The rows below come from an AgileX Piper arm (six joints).
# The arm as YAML. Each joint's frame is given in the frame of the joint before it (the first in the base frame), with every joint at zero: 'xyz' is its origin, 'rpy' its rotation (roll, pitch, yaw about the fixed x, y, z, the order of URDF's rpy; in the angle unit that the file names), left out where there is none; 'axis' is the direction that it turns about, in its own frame. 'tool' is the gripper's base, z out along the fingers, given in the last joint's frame.
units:
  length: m
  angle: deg
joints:
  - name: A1
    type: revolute
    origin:
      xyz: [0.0, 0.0, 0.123]
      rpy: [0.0, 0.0, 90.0]
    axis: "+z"
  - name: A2
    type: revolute
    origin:
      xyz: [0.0, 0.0, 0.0]
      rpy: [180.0, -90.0, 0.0]
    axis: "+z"
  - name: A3
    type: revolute
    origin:
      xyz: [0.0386, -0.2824, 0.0]
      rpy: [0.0, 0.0, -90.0]
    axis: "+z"
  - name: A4
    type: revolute
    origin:
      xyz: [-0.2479, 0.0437, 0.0]
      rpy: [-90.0, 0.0, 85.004]
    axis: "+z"
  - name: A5
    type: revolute
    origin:
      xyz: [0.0, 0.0, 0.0]
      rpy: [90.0, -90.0, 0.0]
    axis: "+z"
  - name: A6
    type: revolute
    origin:
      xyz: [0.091, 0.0, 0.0]
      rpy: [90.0, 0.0, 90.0]
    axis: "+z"
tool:
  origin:
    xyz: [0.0, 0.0, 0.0]
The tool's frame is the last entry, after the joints.
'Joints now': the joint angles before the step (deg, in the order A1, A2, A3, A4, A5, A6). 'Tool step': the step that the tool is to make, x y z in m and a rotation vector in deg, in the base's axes. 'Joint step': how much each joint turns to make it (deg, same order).
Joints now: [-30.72 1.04 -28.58 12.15 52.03 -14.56]
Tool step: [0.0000 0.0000 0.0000 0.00 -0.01 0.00]
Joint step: [0.00 0.00 0.00 0.00 -0.01 0.00]
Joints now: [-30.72 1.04 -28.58 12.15 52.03 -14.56]
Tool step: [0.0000 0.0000 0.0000 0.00 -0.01 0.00]
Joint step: [0.00 0.00 0.00 0.00 -0.01 0.00]
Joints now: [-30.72 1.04 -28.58 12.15 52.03 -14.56]
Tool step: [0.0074 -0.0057 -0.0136 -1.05 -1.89 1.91]
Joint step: [3.12 -0.80 4.42 -0.46 -5.86 -0.23]
